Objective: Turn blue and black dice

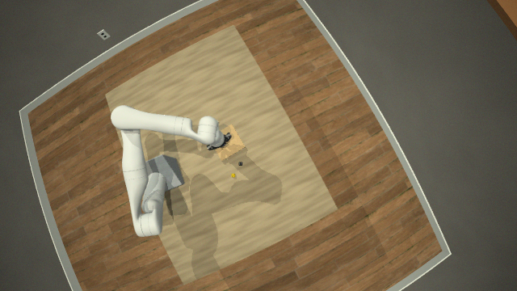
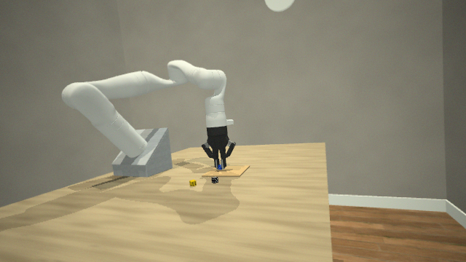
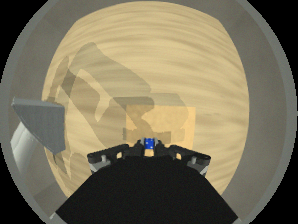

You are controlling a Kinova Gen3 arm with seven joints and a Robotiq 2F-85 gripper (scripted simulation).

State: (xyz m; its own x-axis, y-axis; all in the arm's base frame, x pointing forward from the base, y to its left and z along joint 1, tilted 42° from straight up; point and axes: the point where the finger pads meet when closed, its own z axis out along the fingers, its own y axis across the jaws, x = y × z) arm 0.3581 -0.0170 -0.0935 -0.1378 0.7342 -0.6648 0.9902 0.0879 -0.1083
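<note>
The blue die is 10 mm below my hand. The rest, counted from my hand: black die: 50 mm ahead, 130 mm to the right, 20 mm below; tan mat: 20 mm ahead, 30 mm below; yellow die: 10 mm behind, 170 mm to the right, 20 mm below.
</note>
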